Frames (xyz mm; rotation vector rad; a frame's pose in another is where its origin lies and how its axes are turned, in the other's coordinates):
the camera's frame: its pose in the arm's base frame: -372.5 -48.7 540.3 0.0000 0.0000 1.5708
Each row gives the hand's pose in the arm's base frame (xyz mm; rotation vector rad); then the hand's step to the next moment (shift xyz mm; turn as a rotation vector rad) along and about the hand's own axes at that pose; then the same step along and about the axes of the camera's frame.
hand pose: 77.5 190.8 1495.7 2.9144 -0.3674 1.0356
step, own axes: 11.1 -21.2 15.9 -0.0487 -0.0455 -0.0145
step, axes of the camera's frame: 16.6 -23.0 -4.3 0.0560 0.0351 -0.0167
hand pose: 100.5 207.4 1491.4 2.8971 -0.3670 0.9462
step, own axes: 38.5 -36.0 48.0 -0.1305 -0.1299 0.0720
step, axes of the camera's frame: 20.3 -66.5 -15.9 0.1422 0.0286 -0.1343
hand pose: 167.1 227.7 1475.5 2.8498 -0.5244 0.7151
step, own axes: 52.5 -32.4 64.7 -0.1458 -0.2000 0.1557
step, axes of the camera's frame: -0.6 -83.0 -33.3 0.1921 -0.0205 -0.2195
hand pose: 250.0 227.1 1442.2 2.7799 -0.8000 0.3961
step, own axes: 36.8 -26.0 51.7 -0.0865 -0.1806 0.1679
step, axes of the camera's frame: -11.0 -54.3 -40.5 0.1439 -0.0607 -0.2095
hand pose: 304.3 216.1 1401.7 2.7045 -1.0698 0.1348
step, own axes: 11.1 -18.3 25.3 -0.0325 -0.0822 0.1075
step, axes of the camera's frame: -0.6 -20.6 -25.9 0.0533 -0.0327 -0.1243
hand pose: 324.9 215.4 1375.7 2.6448 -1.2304 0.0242
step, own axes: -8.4 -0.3 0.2 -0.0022 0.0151 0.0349
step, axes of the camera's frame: 6.5 5.2 -1.2 -0.0150 0.0156 -0.0313
